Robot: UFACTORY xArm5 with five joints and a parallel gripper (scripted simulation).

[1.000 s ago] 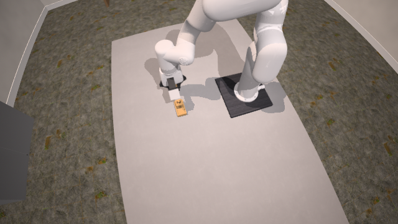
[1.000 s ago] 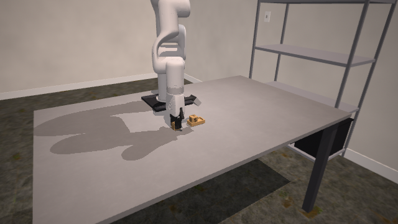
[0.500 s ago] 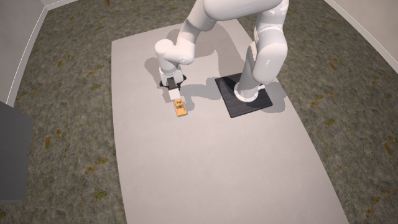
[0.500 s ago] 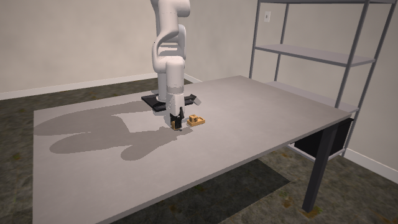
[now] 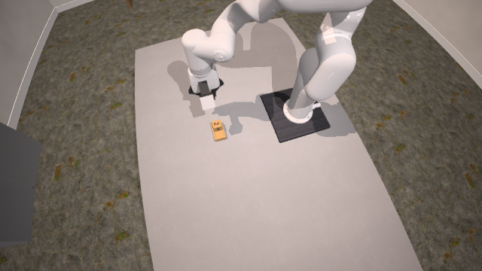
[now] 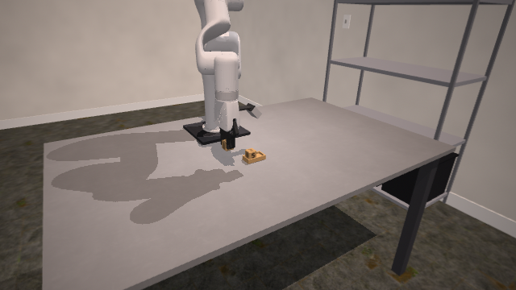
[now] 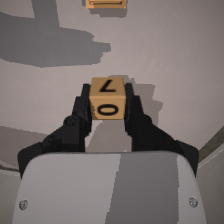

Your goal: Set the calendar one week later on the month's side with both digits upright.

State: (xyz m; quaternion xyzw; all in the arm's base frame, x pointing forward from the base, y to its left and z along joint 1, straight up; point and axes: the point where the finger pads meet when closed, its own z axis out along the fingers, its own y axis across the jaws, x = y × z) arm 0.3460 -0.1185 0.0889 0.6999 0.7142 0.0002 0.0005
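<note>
The wooden calendar tray is 110 mm to the left of my hand and 90 mm below it.
</note>
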